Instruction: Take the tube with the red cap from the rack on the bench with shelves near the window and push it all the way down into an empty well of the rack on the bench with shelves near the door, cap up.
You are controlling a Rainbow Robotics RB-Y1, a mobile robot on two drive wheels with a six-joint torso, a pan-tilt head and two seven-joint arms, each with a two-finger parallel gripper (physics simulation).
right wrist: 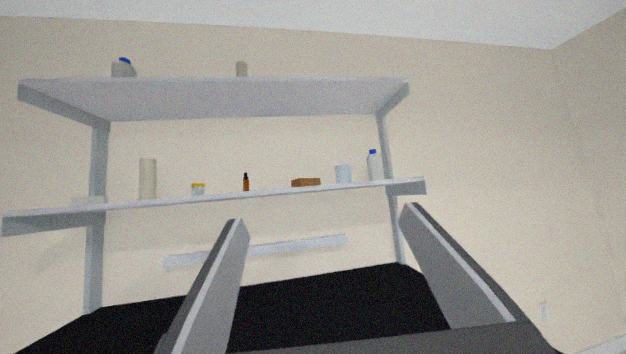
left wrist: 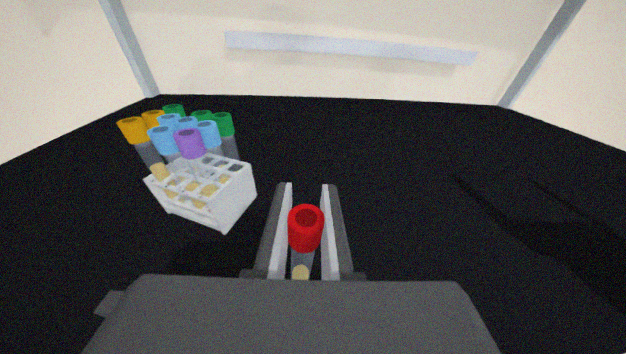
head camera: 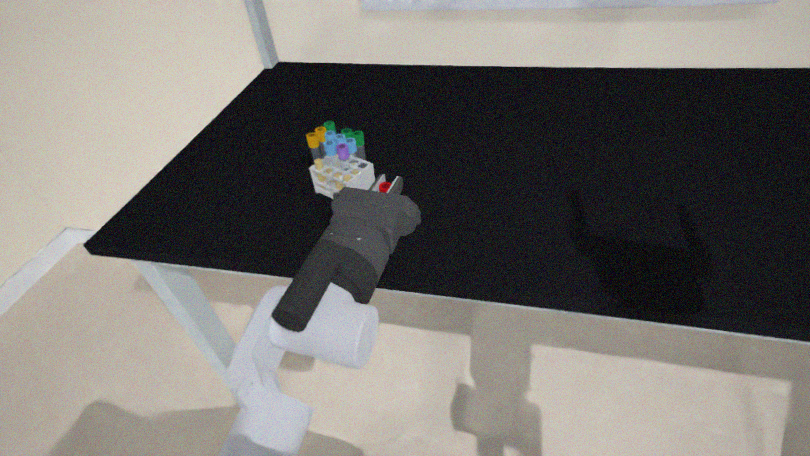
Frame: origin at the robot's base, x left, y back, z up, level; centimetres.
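Where they show: left gripper, fingertip midpoint: [left wrist: 306, 193] [head camera: 391, 180]; right gripper, fingertip midpoint: [right wrist: 324, 220].
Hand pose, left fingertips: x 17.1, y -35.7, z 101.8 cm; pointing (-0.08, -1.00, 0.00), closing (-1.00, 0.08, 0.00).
Observation:
After its pixels a point has its place.
The red-capped tube [head camera: 385, 186] @(x 17.3, y -33.0, z 102.6 cm) [left wrist: 305, 229] @(x 17.3, y -32.5, z 102.6 cm) is between the fingers of my left gripper [head camera: 388, 184] @(x 17.1, y -35.7, z 101.8 cm) [left wrist: 306, 193] @(x 17.1, y -35.7, z 101.8 cm), which is shut on it, cap up. A white rack [head camera: 359, 180] @(x 24.9, y -42.1, z 96.0 cm) [left wrist: 237, 200] @(x 24.8, y -42.4, z 94.1 cm) stands on the black bench to the left of the gripper in the head and left wrist views. It holds tubes with orange, green, light blue and purple caps; several wells at its near and right sides show no cap. The gripper hides the rack's near right corner in the head view. My right gripper [right wrist: 324, 220] @(x -26.3, y -18.4, z 131.5 cm) is open and empty, facing the shelves.
The black bench [head camera: 510, 141] @(x -0.1, y -64.9, z 91.5 cm) [left wrist: 390, 150] @(x -3.1, y -58.9, z 91.5 cm) [right wrist: 325, 300] @(x -33.2, y -79.1, z 91.5 cm) spreads around the rack. A shelf [right wrist: 225, 196] @(x 0.2, y -71.1, z 136.0 cm) with bottles, jars and a brown box is above it, with a higher shelf [right wrist: 225, 97] @(x 3.1, y -82.0, z 181.0 cm) over that. A grey post [head camera: 261, 33] @(x 68.2, y -95.0, z 101.1 cm) stands at the bench's back left corner.

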